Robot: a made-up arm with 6 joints.
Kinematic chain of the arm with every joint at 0, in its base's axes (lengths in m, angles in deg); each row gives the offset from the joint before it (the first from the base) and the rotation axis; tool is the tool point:
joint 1: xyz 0 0 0.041 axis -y
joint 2: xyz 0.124 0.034 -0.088 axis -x
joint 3: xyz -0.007 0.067 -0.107 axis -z
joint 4: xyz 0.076 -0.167 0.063 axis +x
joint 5: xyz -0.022 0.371 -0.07 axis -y
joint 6: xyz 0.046 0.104 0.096 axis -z
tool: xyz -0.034 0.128 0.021
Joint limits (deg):
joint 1: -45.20..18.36
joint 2: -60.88..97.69
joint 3: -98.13..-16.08
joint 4: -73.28..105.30
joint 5: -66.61..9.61
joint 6: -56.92..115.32
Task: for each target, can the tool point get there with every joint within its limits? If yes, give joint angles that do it. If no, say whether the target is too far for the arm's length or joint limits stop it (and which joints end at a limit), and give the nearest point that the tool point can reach.
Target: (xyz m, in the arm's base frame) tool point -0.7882 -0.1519 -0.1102
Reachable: no: joint limits stop it (at a limit: joint 1, joint 3, joint 5) | nearest point -0.5343 -0.1037 -0.1530 | short by 0.262 m
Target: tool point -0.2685 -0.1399 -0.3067
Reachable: yes | joints -11.57 72.01 -73.41 -29.03 -36.61 -38.77
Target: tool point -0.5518 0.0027 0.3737
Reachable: no: joint limits stop it (at a limit: joint 1, joint 2, joint 5) | nearest point -0.3098 0.0158 0.2616 | short by 0.267 m
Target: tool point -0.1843 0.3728 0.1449
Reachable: yes | joints -2.94 -31.41 -77.88 3.16 -17.04 78.60
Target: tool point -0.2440 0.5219 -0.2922
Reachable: yes | joints -38.68 -17.50 -70.19 -36.26 -49.44 77.48
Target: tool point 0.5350 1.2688 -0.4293
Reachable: no: too far | nearest point 0.3209 0.6826 -0.2411 | short by 0.652 m
